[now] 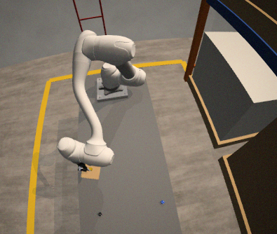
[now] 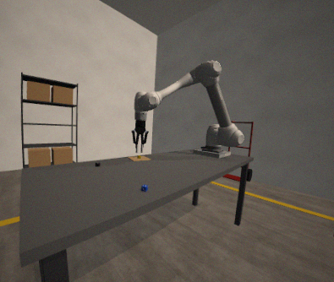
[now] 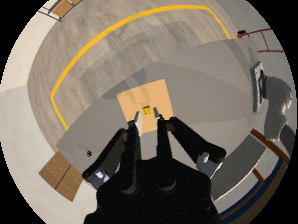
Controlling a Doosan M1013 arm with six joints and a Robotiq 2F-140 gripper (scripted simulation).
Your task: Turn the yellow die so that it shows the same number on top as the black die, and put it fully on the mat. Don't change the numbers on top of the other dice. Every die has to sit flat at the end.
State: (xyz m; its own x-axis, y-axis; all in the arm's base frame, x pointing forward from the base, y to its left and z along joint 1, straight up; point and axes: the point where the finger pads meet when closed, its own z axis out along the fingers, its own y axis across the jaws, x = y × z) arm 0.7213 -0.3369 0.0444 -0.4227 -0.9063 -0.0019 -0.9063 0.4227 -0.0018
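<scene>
The yellow die is 7 cm below my hand. The rest, counted from my hand: blue die (38 cm ahead, 43 cm to the left, 7 cm below); then tan mat (8 cm below); then black die (34 cm ahead, 1 cm to the right, 7 cm below).
</scene>
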